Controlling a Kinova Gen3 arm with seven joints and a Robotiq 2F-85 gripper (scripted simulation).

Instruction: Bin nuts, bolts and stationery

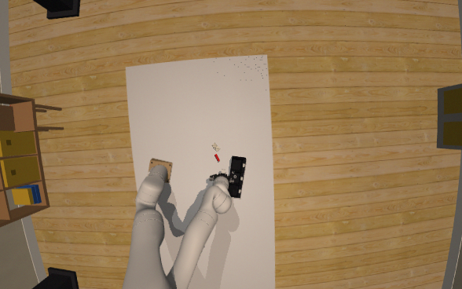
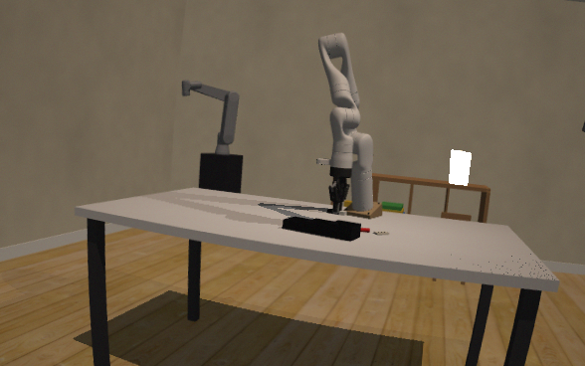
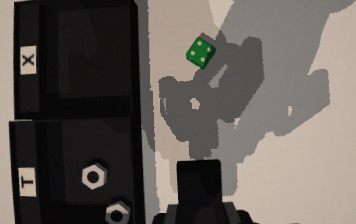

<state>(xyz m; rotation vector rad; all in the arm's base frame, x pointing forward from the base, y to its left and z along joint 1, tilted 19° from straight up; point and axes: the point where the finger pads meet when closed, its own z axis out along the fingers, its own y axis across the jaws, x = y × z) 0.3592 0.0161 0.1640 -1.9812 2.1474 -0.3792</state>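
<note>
Right now my hand is 10 mm to the right of the black eraser and 20 mm above it. From my hand the other things lie so: black double bin: 80 mm ahead, 30 mm to the right, 60 mm below; then red battery: 40 mm behind, 90 mm to the left, 70 mm below; then green die: 20 mm behind, 100 mm to the right, 70 mm below.
</note>
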